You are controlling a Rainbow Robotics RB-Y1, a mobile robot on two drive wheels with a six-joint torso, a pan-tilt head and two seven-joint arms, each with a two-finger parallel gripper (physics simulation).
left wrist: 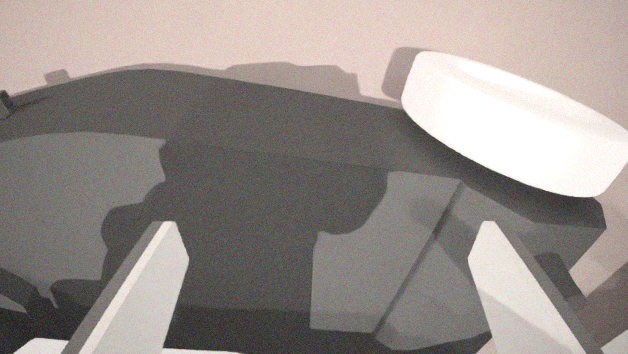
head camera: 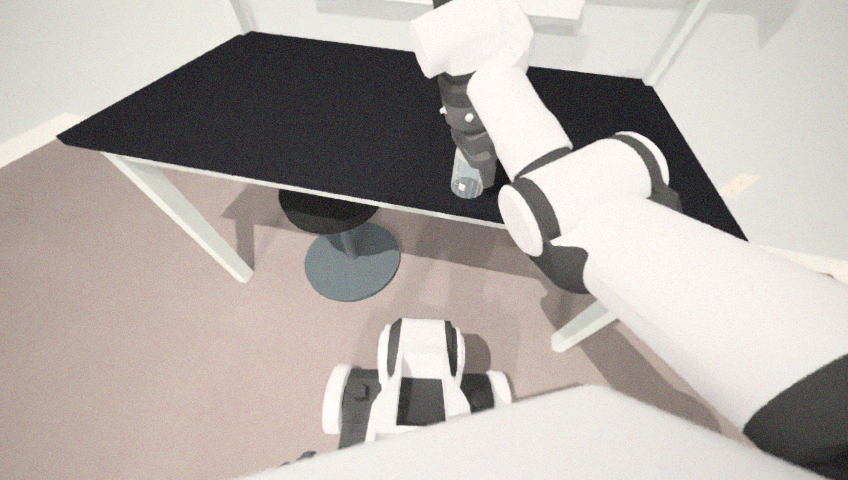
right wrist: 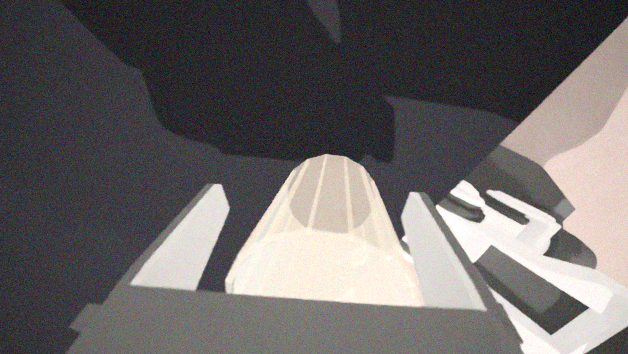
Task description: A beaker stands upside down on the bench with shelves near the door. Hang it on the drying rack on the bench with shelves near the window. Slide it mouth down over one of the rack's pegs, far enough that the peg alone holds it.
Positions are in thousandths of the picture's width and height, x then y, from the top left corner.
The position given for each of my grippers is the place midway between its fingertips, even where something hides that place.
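The head camera gives me my right gripper (head camera: 562, 351) together with a clear beaker (head camera: 550, 380). In the right wrist view I see the beaker too (right wrist: 520, 665). The left wrist view shows me my left gripper (left wrist: 523, 685), but the clear beaker is out of frame in the left wrist view.
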